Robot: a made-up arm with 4 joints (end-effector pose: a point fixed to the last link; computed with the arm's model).
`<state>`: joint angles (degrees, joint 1 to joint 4).
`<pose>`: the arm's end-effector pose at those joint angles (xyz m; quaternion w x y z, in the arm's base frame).
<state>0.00 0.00 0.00 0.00</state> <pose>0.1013 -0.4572 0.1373 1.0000 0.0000 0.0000 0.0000</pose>
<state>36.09 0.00 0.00 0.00</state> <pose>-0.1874 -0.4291 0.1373 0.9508 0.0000 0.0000 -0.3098</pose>
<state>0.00 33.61 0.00 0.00</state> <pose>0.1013 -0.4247 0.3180 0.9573 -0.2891 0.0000 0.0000</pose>
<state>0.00 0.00 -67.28 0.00</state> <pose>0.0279 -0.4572 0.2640 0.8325 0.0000 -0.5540 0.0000</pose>
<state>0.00 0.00 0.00 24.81</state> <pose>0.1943 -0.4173 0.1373 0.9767 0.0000 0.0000 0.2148</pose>
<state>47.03 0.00 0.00 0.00</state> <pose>-0.2655 -0.3857 0.1373 0.9170 0.0000 0.0000 -0.3990</pose>
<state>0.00 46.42 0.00 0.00</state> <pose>0.1013 -0.3857 0.3771 0.9191 -0.3941 0.0000 0.0000</pose>
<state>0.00 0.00 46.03 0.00</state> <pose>0.0551 -0.4572 0.0449 0.9204 0.0000 0.3910 0.0000</pose>
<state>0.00 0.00 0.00 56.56</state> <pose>0.2747 -0.3165 0.1373 0.8806 0.0000 0.0000 0.4738</pose>
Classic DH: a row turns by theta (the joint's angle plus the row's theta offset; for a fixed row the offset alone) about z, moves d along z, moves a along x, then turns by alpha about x. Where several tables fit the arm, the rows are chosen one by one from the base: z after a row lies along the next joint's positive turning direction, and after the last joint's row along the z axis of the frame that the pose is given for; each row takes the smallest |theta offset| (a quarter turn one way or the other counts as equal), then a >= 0, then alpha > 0; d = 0 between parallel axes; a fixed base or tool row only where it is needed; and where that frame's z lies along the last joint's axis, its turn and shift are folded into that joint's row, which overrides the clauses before.
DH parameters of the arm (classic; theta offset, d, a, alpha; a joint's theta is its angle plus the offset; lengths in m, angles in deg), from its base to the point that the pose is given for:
base (fixed): 0 0 0 180
joint 1: 90 -0.1739 0.1418 -90
joint 2: -90 0.0306 0.0284 90
joint 3: -90 -0.0839 0.0879 90
joint 4: -79.24 0 0.2356 0
tool (fixed): 79.24 -0.0082 0 0

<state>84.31 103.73 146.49 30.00</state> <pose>-0.2524 0.2127 0.4656 0.1853 -0.3738 -0.5112 0.7514</pose>
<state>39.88 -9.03 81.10 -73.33</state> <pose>-0.2659 -0.2287 0.2327 0.4597 -0.1292 0.6379 -0.6042</pose>
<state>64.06 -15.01 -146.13 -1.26</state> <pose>-0.4711 -0.0831 0.1394 0.1757 -0.4617 -0.8294 -0.2610</pose>
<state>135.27 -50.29 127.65 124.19</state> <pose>0.1960 0.0759 0.0936 0.4343 0.5050 -0.6634 0.3410</pose>
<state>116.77 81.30 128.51 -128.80</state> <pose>-0.0776 -0.0031 0.1580 0.6718 0.3530 -0.6500 -0.0407</pose>
